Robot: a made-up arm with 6 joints.
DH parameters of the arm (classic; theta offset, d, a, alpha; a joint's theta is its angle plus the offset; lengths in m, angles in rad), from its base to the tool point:
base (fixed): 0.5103 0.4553 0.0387 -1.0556
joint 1: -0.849 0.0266 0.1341 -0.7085
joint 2: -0.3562 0 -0.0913 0
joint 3: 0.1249 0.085 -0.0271 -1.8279
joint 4: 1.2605 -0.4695 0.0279 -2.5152
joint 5: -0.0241 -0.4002 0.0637 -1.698
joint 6: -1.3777 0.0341 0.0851 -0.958
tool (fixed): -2.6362 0.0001 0 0
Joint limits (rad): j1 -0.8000..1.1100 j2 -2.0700..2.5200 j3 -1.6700..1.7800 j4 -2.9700..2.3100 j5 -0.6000..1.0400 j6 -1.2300..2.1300
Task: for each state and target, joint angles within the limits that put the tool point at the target. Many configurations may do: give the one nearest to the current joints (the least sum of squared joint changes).
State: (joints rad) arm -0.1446 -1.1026 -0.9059 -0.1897 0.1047 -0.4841
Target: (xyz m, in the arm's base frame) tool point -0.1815 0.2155 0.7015
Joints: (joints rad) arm -0.3123 0.0526 -0.6396 -0.1320 0.4685 0.0336
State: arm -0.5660 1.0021 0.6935 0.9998 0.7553 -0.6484
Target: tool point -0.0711 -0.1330 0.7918
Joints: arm -0.7914 0.8522 0.2019 1.1068 0.7366 -0.4194
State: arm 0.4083 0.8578 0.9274 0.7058 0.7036 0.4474
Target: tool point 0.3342 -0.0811 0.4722
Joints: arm -0.0558 1.1741 1.2724 0.9185 0.4167 0.6801
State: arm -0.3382 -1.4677 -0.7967 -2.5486 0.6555 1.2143
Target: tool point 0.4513 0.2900 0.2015
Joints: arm -0.0978 -1.1867 -0.5673 -2.8112 0.7577 1.1613
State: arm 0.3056 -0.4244 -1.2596 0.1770 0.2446 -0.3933
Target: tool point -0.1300 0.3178 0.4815
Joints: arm -0.1399 -0.3351 -0.9568 -0.4262 0.3610 -0.6584
